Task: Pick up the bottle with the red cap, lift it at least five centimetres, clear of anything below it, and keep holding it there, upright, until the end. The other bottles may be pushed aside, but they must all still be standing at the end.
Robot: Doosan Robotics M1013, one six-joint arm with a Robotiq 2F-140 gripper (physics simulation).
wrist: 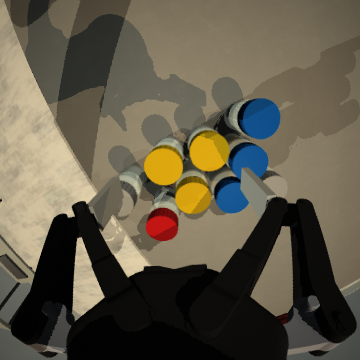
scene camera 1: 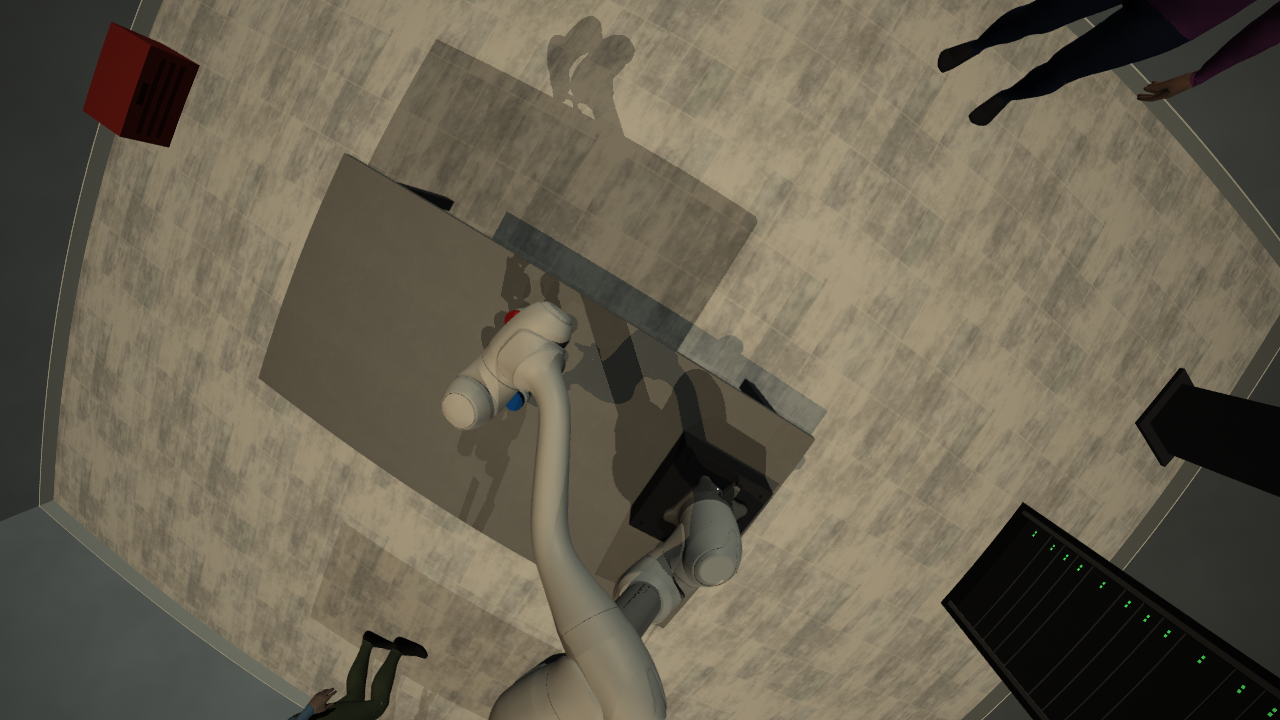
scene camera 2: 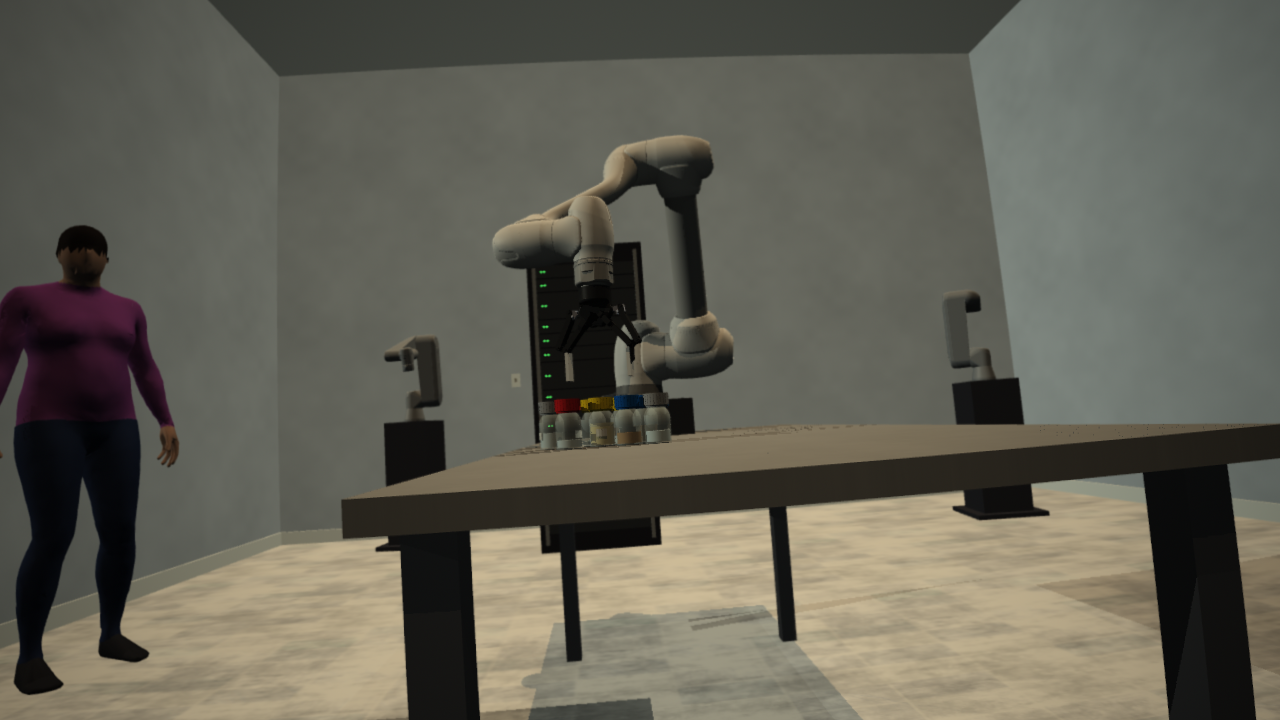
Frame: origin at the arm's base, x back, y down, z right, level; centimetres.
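Where they show: gripper, fingertip midpoint: (wrist: 179, 182) (scene camera 2: 600, 378); arm's base, origin of the base link: (scene camera 1: 705, 512).
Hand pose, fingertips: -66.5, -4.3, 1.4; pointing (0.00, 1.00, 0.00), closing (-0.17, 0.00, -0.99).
Observation:
Each offset is from my fingertips to the top centre of the thing, as dx, dy, dz. Level surfaces: height alone.
The red-capped bottle @[-9.4, +4.5, +5.7] (scene camera 1: 512, 316) (scene camera 2: 568, 429) (wrist: 162, 226) stands upright on the table @[dy +15.0] (scene camera 1: 349, 295) (scene camera 2: 805, 456), at the outer edge of a tight cluster. Beside it in the wrist view are three yellow-capped bottles @[-5.0, +4.5, -0.6] (wrist: 193, 196), three blue-capped bottles @[+4.2, +4.5, -12.1] (wrist: 260, 119) and two pale-capped bottles @[-2.8, +4.5, +11.1] (wrist: 127, 197). All appear to stand. My gripper (scene camera 2: 599, 367) (wrist: 179, 182) is wide open and empty, pointing down with its fingertips above the cap tops. In the wrist view the red cap lies nearer the gripper's body than the line between the fingertips. The arm hides most bottles in scene camera 1.
A yellow-capped bottle adjoins the red-capped one. The table's edge (wrist: 75, 155) runs near the left pale-capped bottle in the wrist view. A dark box-shaped base (scene camera 1: 657, 497) with a smaller arm (scene camera 1: 713, 537) stands at another part of the table in scene camera 1.

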